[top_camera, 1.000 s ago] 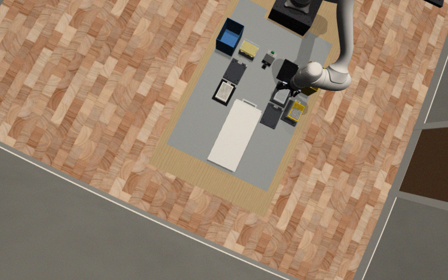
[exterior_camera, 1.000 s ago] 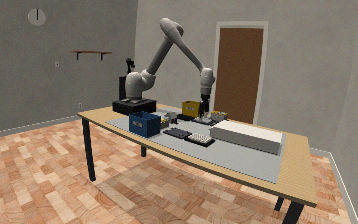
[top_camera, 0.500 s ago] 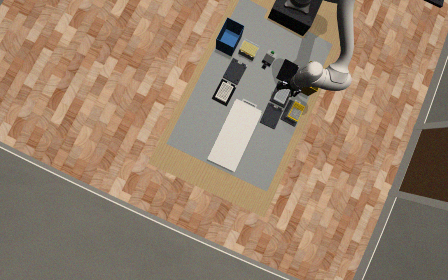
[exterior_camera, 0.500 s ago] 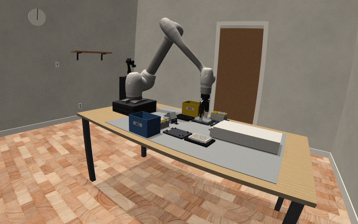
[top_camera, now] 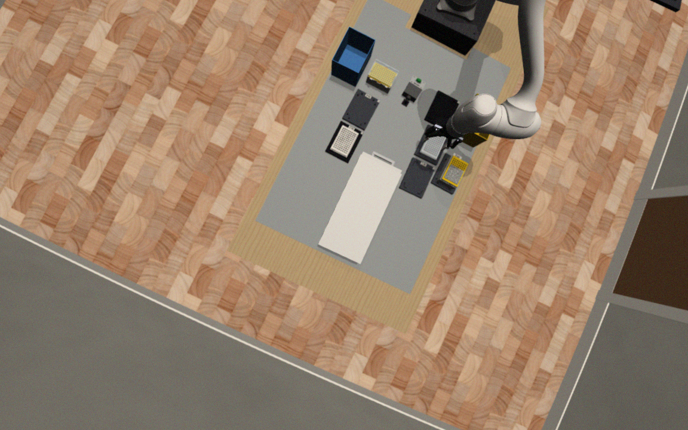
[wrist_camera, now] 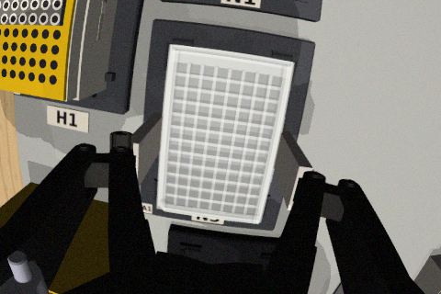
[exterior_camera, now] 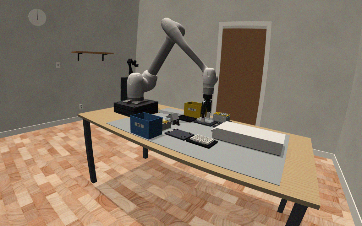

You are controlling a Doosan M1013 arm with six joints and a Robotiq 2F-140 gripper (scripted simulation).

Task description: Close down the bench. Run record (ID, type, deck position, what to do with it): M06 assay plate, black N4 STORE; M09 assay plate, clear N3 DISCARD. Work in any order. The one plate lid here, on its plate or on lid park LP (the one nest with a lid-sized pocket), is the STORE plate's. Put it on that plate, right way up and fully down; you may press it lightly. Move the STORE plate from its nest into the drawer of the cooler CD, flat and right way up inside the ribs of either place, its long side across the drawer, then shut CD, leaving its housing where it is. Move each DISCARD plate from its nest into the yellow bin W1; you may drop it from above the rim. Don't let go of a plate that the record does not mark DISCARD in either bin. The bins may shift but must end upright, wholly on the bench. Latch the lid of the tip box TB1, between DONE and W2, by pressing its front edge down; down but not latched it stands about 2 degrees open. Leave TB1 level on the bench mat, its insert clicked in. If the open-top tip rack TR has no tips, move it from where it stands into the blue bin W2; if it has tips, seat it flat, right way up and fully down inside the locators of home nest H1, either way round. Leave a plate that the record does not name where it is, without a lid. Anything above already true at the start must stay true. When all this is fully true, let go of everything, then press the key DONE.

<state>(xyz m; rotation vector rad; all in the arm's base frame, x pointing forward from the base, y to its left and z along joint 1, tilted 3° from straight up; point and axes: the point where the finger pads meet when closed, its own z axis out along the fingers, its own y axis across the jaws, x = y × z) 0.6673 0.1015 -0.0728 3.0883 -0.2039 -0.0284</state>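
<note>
Right now my hand is 4 cm above the nest N3. From my hand the other things lie so: black lid park: 18 cm behind, 4 cm below; then yellow tip rack: 12 cm to the left, 10 cm ahead, 1 cm above; then nest N1: 18 cm ahead, 4 cm below, 2 cm to the right.
</note>
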